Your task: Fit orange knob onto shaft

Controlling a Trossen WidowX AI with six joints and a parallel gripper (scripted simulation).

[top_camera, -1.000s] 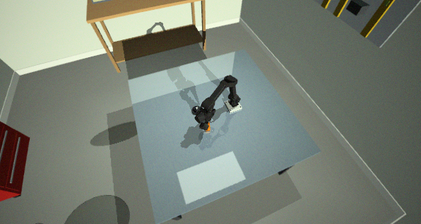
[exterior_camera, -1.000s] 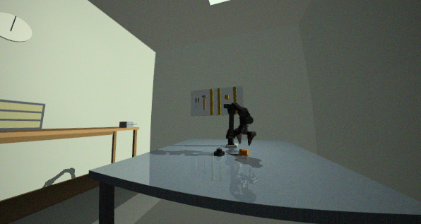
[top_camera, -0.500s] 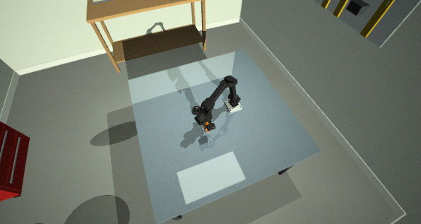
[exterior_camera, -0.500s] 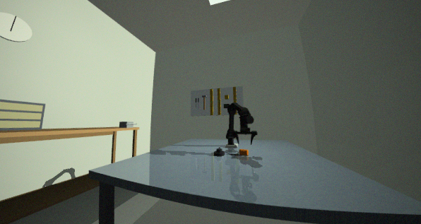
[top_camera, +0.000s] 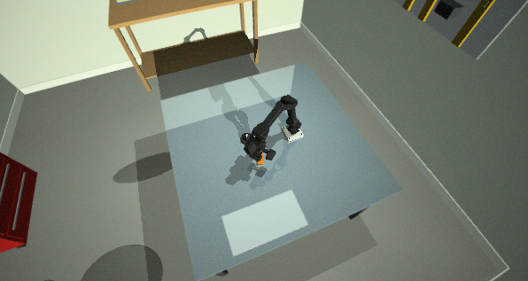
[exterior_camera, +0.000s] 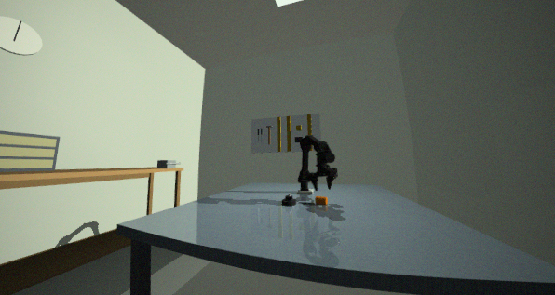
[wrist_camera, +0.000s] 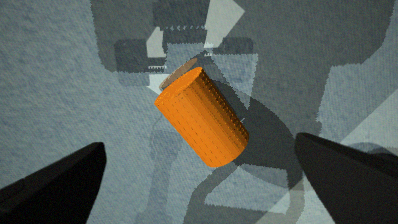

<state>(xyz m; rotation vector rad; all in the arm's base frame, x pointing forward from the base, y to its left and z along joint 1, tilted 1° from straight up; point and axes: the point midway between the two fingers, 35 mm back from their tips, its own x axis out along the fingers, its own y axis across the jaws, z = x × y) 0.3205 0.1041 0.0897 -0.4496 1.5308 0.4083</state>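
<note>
My gripper tip is now 60 mm above the orange knob. Round my gripper tip: dark round pedestal (200 mm to the right, 50 mm below).
</note>
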